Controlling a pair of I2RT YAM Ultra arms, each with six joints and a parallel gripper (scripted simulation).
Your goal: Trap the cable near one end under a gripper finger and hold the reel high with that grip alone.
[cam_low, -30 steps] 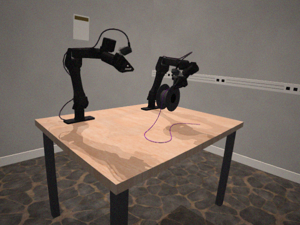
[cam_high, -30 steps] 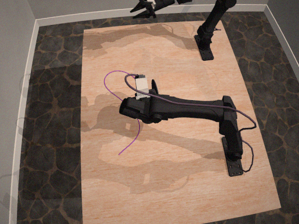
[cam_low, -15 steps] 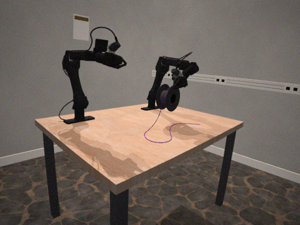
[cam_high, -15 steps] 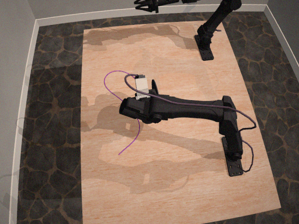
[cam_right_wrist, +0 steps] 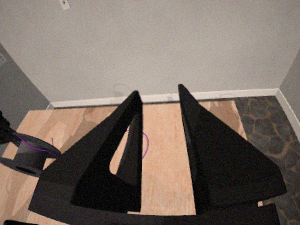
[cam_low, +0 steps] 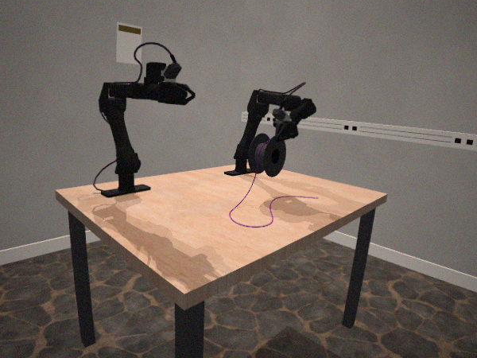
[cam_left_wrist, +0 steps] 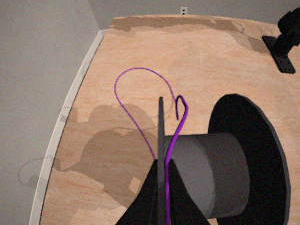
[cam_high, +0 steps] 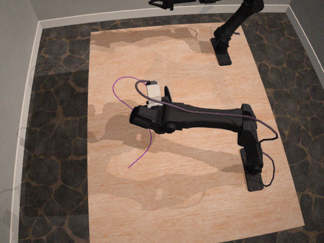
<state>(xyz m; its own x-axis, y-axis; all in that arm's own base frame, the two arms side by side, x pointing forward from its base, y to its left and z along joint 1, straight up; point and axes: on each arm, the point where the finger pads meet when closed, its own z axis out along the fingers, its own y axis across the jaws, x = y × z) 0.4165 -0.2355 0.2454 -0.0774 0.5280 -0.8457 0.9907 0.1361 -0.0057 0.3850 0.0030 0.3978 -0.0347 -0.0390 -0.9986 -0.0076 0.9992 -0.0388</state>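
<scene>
The black reel is 3 cm behind my left hand and 7 cm below it.
</scene>
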